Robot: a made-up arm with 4 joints. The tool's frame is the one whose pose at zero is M. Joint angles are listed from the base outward.
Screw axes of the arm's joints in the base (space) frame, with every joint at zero. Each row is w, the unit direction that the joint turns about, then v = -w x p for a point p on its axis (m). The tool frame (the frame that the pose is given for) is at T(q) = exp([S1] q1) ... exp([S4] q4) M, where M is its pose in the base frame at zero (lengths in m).
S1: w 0 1 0 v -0.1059 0 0
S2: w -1 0 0 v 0 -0.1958 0.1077
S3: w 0 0 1 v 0.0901 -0.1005 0
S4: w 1 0 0 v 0 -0.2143 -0.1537
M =
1 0 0 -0.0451
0 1 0 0.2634
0 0 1 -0.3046
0 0 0 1
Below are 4 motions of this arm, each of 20 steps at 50 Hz.
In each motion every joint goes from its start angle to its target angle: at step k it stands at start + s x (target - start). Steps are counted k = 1, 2, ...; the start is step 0. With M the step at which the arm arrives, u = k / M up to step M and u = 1 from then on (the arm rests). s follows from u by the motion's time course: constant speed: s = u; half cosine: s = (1 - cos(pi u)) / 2; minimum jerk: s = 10 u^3 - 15 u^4 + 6 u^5.
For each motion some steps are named. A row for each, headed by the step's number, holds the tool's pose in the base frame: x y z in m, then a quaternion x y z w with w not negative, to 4 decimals.
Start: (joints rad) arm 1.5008 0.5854 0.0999 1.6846
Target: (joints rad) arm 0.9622 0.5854 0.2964 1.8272
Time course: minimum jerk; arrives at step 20
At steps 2, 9, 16, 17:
2: -0.2157 0.0367 0.1486 0.3973 0.6128 -0.3395 0.5927
9: -0.2084 0.0227 0.1135 0.4578 0.5646 -0.2971 0.6191
16: -0.1899 0.0027 0.0707 0.5277 0.5013 -0.2278 0.6468
17: -0.1885 0.0015 0.0684 0.5314 0.4976 -0.2234 0.6481

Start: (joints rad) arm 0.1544 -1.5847 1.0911 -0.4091
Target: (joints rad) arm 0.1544 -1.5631 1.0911 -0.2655
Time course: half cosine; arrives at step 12
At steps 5, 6, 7, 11, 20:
5: -0.0841 0.6412 0.1277 0.5113 -0.3716 0.2562 0.7313
6: -0.0861 0.6396 0.1275 0.5171 -0.3688 0.2604 0.7272
7: -0.0882 0.6380 0.1274 0.5229 -0.3659 0.2644 0.7230
11: -0.0936 0.6333 0.1270 0.5387 -0.3577 0.2754 0.7114
20: -0.0939 0.6331 0.1269 0.5394 -0.3573 0.2759 0.7108

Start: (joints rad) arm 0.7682 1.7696 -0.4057 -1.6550
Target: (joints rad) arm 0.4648 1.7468 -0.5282 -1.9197
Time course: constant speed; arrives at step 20
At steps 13, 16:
13: 0.0508 -0.3782 0.2819 0.9766 0.0514 -0.0364 0.2058
16: 0.0406 -0.3739 0.2824 0.9734 0.0455 -0.0042 0.2245

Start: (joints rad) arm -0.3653 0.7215 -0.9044 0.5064
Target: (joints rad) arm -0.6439 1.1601 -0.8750 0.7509
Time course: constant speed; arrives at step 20
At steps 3, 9, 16, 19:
3: 0.3035 -0.0398 -0.1687 -0.0382 -0.4436 -0.3573 0.8210
9: 0.3108 -0.0901 -0.1178 -0.0565 -0.5070 -0.3338 0.7927
16: 0.3068 -0.1430 -0.0541 -0.0814 -0.5741 -0.3060 0.7551
19: 0.3009 -0.1635 -0.0263 -0.0931 -0.6004 -0.2941 0.7378

